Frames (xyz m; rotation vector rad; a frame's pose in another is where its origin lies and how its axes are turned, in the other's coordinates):
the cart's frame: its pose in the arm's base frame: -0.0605 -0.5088 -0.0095 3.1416 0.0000 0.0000
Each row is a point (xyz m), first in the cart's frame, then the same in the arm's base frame.
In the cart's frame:
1: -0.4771 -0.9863 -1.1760
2: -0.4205 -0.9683 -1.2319
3: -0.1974 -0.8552 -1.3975
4: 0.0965 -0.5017 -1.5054
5: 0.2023 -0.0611 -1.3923
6: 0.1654 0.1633 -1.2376
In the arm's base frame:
1: -0.5376 0.4775 1.1665
2: -0.4810 0.4595 1.2224
3: -0.2579 0.3464 1.3880
4: 0.0360 -0.0071 1.4959
5: 0.1418 -0.4477 1.3828
6: 0.1049 -0.6721 1.2281

